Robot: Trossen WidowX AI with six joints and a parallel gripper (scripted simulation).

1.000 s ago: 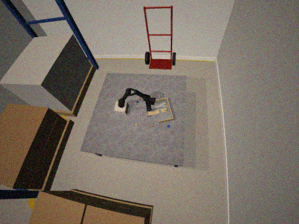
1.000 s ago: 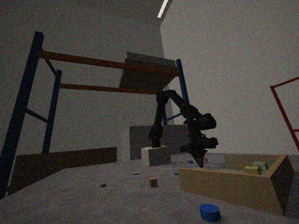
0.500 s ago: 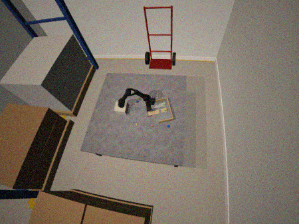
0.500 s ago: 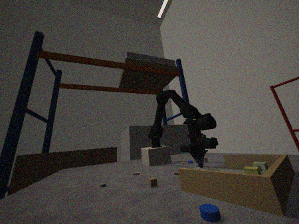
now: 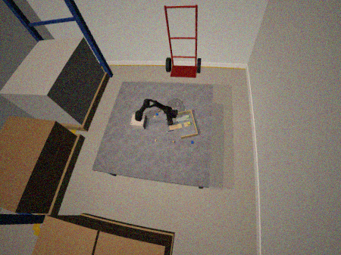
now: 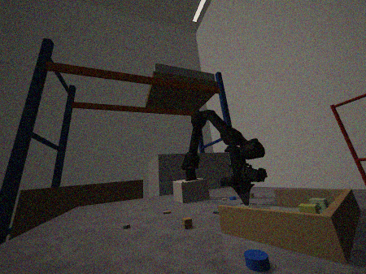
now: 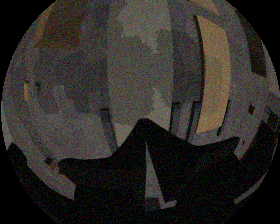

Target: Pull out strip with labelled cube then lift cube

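Right now my gripper tip is 9 cm short of the tan strip and 6 cm to the left of it.
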